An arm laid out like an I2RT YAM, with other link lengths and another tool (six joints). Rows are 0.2 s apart.
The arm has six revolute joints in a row. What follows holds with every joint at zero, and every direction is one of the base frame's.
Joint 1 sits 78.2 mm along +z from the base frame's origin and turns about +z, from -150 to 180 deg.
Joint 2 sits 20.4 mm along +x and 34.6 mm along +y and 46.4 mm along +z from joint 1 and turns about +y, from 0 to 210 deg.
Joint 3 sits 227 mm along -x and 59.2 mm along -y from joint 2 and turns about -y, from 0 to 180 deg.
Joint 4 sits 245 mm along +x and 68.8 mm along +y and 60 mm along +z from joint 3 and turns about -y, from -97 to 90 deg.
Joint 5 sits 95.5 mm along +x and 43.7 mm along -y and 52.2 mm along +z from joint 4 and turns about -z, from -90 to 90 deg.
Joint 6 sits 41.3 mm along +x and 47 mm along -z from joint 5 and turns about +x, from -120 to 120 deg.
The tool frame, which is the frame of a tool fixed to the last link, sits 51 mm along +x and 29 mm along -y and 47 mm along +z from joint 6; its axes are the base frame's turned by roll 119.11, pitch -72.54 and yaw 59.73 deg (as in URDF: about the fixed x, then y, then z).
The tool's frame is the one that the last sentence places.
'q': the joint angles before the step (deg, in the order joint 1, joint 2, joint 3, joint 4, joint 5, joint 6). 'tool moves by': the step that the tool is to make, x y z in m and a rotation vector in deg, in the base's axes. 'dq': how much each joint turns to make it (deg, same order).
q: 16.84, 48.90, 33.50, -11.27, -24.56, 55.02
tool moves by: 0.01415, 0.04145, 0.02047, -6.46, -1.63, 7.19
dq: 6.91, 9.05, 9.87, -4.08, 2.89, -6.49
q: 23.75, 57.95, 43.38, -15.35, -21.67, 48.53
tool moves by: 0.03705, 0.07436, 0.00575, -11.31, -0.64, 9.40
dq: 8.65, 20.64, 18.64, -5.88, 5.09, -9.48
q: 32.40, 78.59, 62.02, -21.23, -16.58, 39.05
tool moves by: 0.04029, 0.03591, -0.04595, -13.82, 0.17, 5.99
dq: 1.55, 18.31, 11.89, -4.22, 4.61, -11.76
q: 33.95, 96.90, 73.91, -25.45, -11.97, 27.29
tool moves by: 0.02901, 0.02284, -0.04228, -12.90, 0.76, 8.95
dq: 0.01, 14.65, 12.34, -8.04, 2.98, -13.51
